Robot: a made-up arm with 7 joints.
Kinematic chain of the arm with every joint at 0, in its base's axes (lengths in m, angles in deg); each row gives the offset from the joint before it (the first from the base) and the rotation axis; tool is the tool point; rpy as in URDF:
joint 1: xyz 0 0 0.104 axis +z
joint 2: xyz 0 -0.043 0.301 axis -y
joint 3: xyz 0 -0.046 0.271 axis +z
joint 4: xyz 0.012 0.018 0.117 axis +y
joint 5: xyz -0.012 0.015 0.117 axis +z
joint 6: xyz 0 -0.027 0.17 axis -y
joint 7: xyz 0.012 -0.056 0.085 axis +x
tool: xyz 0 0 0 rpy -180 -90 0
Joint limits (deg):
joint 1: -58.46..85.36
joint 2: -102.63..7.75
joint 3: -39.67..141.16
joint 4: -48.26..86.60
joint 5: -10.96..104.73
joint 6: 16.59..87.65
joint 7: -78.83..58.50
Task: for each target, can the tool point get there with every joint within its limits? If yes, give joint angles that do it. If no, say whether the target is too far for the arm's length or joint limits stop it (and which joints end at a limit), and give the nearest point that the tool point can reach.
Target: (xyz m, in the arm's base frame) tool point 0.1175 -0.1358 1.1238
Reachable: yes | joints 17.46 -6.53 1.39 0.76 31.93 64.96 29.46
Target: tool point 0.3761 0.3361 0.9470
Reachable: yes | joints 45.34 -36.05 45.29 3.00 91.70 50.06 4.53
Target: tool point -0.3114 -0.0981 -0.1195
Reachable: no: joint limits stop it (at a limit: joint 1, joint 2, joint 4, joint 5) | nearest point -0.0751 -0.3379 -0.0121 | short by 0.353 m
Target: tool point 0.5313 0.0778 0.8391
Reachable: yes | joints 16.72 -24.07 7.86 45.18 62.63 28.28 -37.34
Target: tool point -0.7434 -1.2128 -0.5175
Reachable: no: too far | nearest point -0.0773 -0.5628 0.0500 | short by 1.090 m
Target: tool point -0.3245 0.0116 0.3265
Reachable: no: joint limits stop it (at a limit: joint 1, joint 2, joint 4, joint 5) | nearest point -0.2288 0.3183 0.2702 | short by 0.326 m
